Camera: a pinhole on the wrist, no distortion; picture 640 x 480 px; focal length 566.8 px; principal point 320.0 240.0 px. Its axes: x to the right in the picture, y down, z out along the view. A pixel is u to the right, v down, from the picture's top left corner.
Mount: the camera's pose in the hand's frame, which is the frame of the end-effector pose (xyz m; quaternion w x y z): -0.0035 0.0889 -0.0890 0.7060 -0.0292 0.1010 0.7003
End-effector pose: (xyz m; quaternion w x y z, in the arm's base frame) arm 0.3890 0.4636 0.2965 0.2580 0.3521 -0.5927 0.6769
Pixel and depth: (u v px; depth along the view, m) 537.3 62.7 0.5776
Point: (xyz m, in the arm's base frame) 0.0015 -0.0300 0.2469
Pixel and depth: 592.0 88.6 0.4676
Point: 0.0376 0.0781 0.1998
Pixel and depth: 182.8 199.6 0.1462
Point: 0.3238 0.3904 0.2664
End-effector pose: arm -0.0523 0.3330 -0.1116 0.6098 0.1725 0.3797 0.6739
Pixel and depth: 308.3 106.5 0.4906
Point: 0.0659 0.6070 0.2200
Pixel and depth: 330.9 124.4 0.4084
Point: 0.0157 0.5443 0.1792
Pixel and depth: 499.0 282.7 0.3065
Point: -0.0835 0.4039 0.1883
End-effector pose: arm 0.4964 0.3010 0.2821 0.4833 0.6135 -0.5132 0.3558
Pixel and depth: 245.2 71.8 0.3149
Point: 0.4090 0.0575 0.3584
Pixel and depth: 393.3 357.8 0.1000
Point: 0.3757 0.2961 0.2940
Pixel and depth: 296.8 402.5 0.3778
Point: 0.3221 0.0391 0.1649
